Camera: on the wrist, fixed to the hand. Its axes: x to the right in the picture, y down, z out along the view.
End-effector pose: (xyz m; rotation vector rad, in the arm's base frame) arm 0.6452 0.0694 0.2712 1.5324 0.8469 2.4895
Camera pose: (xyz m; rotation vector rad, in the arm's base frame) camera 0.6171 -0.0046 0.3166 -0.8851 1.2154 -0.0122
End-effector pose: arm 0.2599 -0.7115 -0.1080 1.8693 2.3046 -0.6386
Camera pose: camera 0.3370 -0.6633 -0.1012 1.8638 -1.5133 0.0163
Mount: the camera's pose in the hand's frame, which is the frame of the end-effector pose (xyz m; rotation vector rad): 0.0232 0.0794 -0.0384 -0.2036 -0.4652 3.0649
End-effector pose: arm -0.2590 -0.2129 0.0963 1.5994 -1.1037 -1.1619
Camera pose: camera -0.2311 -0.2499 0.1749 -1.2945 -1.6671 0.7105
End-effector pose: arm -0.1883 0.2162 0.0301 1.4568 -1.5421 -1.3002
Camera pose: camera -0.1834 0.1768 0.1122 -1.6487 -1.4214 0.4626
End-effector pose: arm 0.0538 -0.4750 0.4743 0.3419 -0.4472 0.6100
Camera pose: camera 0.0334 -0.3864 0.4671 0.6031 0.8610 -2.3084
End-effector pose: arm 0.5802 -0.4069 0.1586 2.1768 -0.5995 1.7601
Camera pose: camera 0.5130 -0.4620 0.1862 0.2556 1.8866 -0.0499
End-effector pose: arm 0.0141 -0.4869 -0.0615 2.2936 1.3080 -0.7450
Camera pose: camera 0.1027 -0.4881 -0.0400 1.0740 -2.0650 0.2500
